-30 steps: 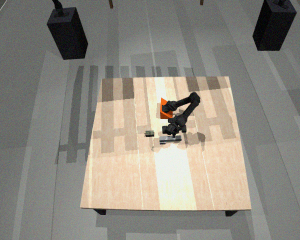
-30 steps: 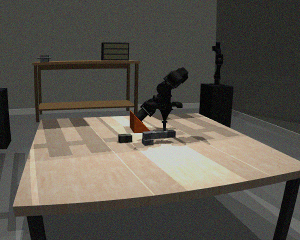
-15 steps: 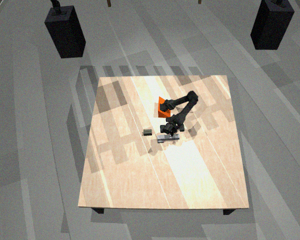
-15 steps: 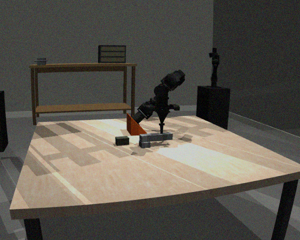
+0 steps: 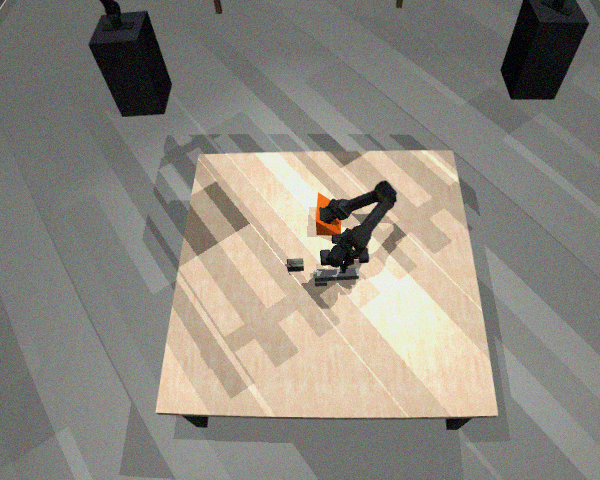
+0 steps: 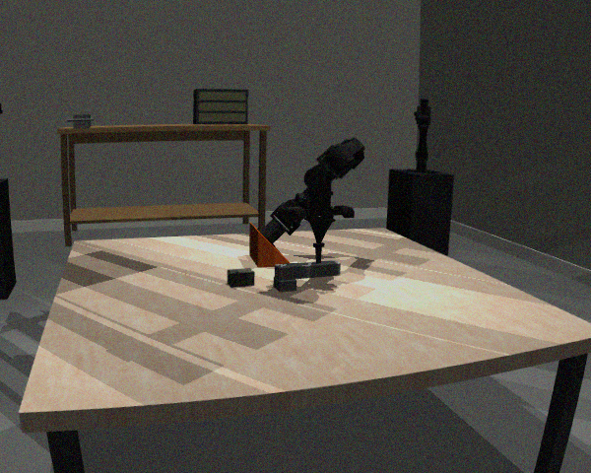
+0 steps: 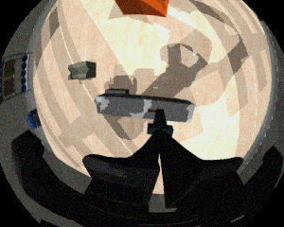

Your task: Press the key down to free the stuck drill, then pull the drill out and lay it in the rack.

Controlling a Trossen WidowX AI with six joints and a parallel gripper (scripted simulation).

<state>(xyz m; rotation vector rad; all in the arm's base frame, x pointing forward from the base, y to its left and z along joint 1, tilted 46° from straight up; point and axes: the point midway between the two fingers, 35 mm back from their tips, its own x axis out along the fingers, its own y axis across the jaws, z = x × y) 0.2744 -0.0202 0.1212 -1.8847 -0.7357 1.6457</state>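
The black key lies 30 mm below my gripper tip. Also, from my gripper tip: dark box: 70 mm behind, 200 mm to the right, 110 mm below; then grey block: 30 mm to the right, 80 mm below.
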